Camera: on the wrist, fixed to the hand. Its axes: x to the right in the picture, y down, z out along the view.
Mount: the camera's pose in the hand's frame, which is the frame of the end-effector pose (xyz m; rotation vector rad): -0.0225 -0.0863 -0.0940 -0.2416 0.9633 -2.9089
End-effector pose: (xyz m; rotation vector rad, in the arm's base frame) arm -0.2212 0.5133 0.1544 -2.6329 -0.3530 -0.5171
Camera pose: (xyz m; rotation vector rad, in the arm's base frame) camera -0.2974 0.5421 0.2552 -0.3619 2.2888 1.4452
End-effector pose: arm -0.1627 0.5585 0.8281 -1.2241 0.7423 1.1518
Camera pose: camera -0.0749 0.4670 0.8547 -1.3611 -0.8783 -1.8076
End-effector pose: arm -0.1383 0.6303 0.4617 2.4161 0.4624 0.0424
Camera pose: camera -0.2007 0.7419 0.4828 -0.5120 3.0103 -0.0355
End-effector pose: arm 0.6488 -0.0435 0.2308 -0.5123 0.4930 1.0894
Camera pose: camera 0.7077 -0.1489 0.1837 -1.1212 -0.0209 -1.9892
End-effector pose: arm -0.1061 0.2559 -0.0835 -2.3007 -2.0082 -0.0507
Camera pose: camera -0.1916 0.2370 0.0120 1.7338 -2.0864 -0.9550
